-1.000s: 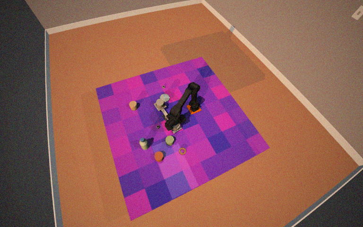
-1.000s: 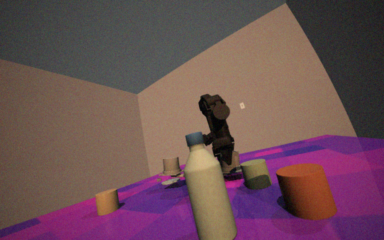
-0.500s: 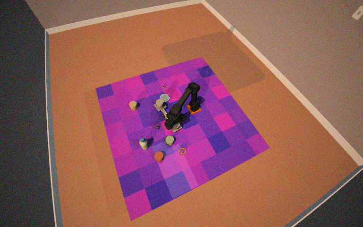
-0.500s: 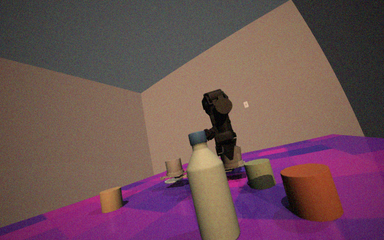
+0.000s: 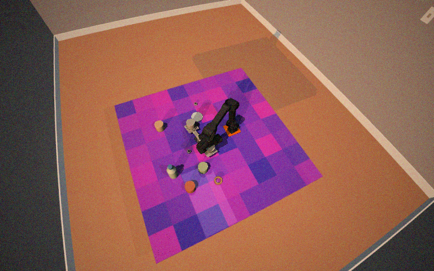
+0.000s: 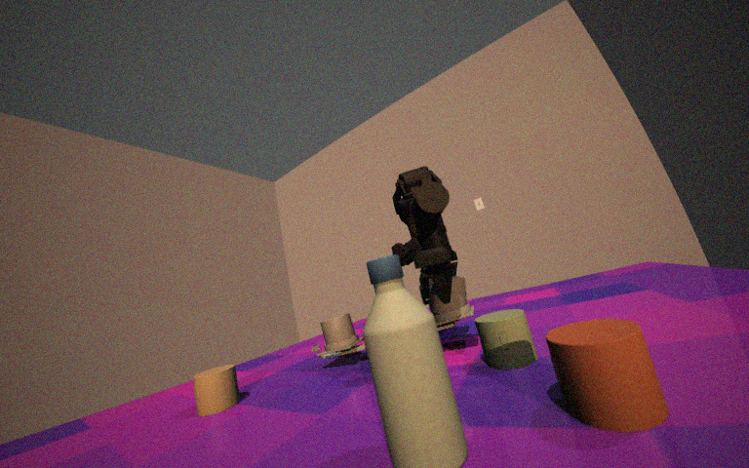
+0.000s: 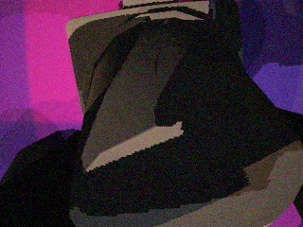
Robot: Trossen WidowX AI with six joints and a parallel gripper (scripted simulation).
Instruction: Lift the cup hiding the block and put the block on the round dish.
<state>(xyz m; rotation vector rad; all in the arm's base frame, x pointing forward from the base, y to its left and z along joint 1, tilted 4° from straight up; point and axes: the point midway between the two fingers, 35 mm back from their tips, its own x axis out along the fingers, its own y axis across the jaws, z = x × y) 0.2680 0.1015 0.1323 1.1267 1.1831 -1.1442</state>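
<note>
My gripper tip is 1 cm to the left of the pale green block and 2 cm above it. From my gripper tip the other things lie so: taupe cup (2 cm ahead, 28 cm to the right, 2 cm below); then green cylinder (12 cm ahead, 9 cm to the left, 5 cm below); then orange cylinder (25 cm ahead, 15 cm to the left, 5 cm below).
</note>
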